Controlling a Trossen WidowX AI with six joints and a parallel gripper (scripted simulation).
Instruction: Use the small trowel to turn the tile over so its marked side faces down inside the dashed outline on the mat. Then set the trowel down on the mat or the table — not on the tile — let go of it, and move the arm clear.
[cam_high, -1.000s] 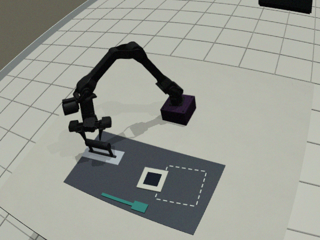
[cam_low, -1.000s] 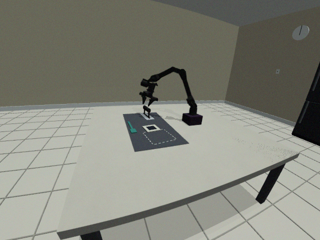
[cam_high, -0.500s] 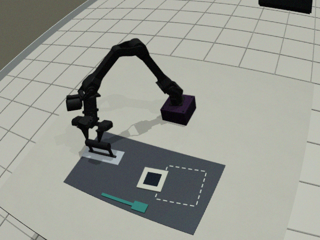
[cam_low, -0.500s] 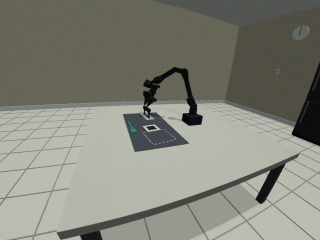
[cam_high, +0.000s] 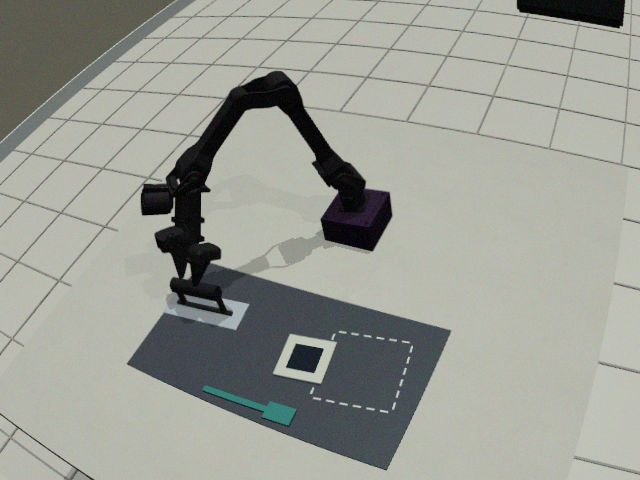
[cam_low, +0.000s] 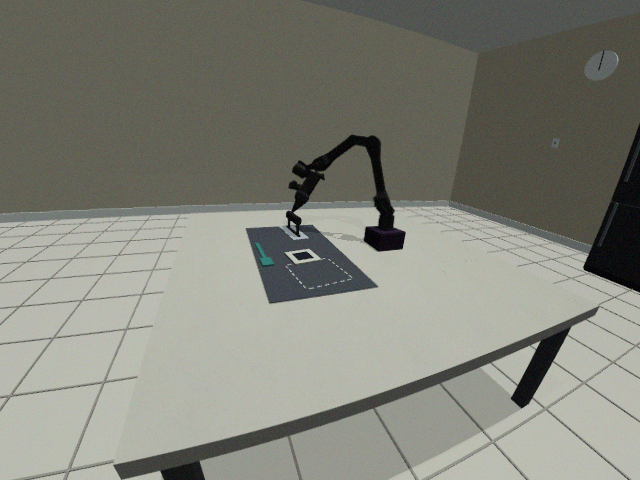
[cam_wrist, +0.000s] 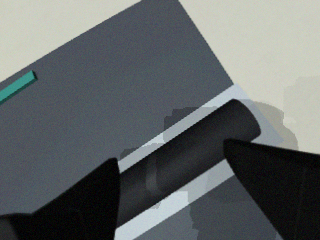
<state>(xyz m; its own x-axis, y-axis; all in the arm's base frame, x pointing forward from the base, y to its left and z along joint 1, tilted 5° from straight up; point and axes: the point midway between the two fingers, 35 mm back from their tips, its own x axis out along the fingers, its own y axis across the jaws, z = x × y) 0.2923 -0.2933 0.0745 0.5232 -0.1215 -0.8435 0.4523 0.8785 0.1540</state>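
Right now my gripper tip is 220 mm to the right of the dark mat, 120 mm above it and 80 mm short of it. Also, from my gripper tip: tile 280 mm to the left, 90 mm below, 90 mm ahead; then teal trowel 220 mm to the left, 220 mm ahead, 90 mm below.
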